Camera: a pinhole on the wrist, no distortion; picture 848 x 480 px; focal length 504.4 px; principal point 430.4 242.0 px. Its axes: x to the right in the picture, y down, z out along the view. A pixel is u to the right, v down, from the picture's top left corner.
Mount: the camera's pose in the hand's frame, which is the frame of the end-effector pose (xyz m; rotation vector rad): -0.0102 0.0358 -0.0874 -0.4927 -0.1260 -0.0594
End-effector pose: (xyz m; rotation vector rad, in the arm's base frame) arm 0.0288 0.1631 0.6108 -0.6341 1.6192 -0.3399
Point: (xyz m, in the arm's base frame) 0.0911 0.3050 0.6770
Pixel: 103 58
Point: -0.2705 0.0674 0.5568
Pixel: behind the camera
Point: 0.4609 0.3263 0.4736
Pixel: 507 64
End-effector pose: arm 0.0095 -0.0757 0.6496 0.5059 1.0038 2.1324
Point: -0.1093 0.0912 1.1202
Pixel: 731 362
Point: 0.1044 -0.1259 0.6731
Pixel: outside the picture
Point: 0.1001 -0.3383 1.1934
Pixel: 261 452
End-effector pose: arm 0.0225 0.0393 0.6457 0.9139 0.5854 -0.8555
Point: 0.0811 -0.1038 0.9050
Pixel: 355 96
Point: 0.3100 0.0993 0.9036
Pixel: outside the picture
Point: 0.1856 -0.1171 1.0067
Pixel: 366 217
